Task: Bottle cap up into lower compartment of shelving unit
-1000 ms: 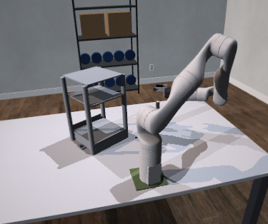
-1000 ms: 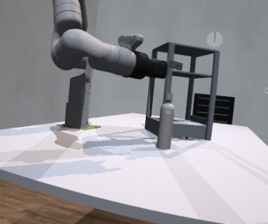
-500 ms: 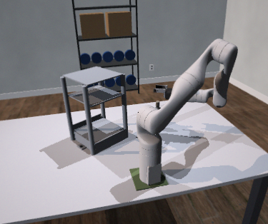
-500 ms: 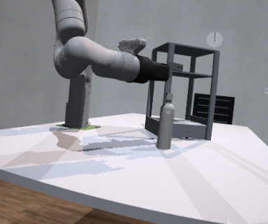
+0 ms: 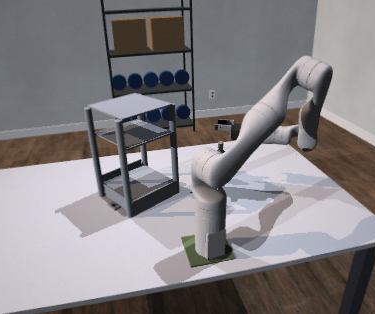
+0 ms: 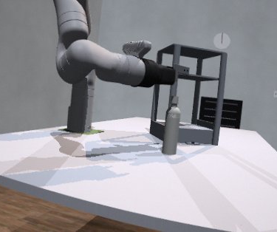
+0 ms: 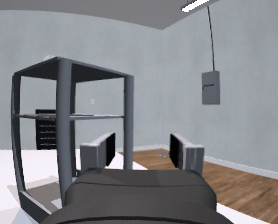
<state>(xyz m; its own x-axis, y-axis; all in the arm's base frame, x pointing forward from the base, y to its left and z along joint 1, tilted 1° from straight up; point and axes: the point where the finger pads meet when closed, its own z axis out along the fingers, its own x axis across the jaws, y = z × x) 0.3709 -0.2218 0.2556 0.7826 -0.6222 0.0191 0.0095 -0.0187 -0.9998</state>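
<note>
Right now my hand is 140 mm above the grey bottle. Round my hand: shelving unit 350 mm to the left, 60 mm below, 40 mm ahead.
</note>
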